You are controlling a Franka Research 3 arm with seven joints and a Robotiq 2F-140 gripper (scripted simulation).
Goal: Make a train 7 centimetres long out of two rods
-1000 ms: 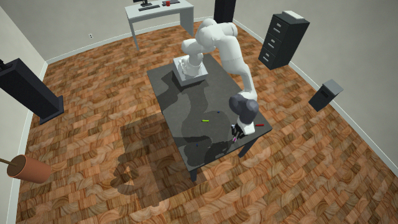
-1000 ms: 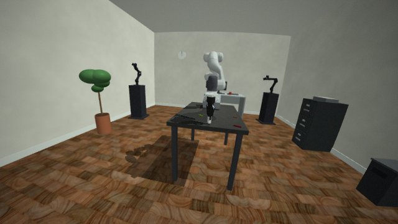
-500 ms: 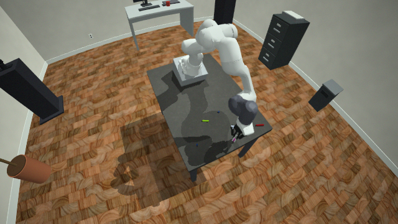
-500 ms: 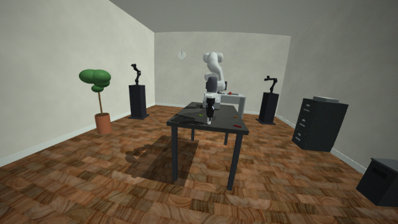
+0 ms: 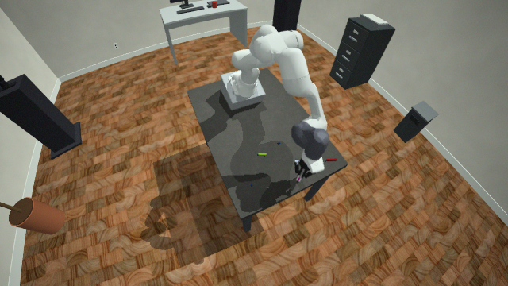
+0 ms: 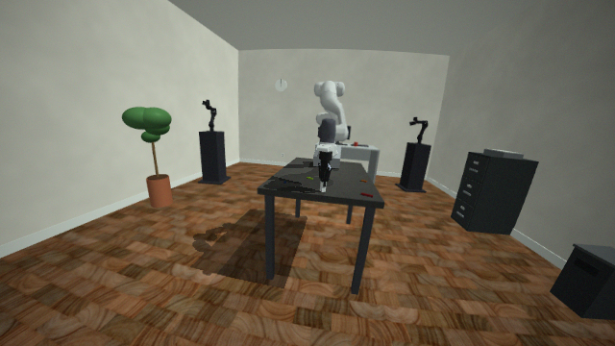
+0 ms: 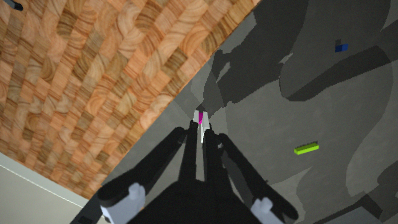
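Now: the magenta rod 30 mm below my hand. The rest, counted from my hand: orange rod: 340 mm to the left, 260 mm behind, 30 mm below; lime rod: 260 mm behind, 80 mm to the right, 30 mm below; red rod: 270 mm to the left, 30 mm below, 30 mm ahead.
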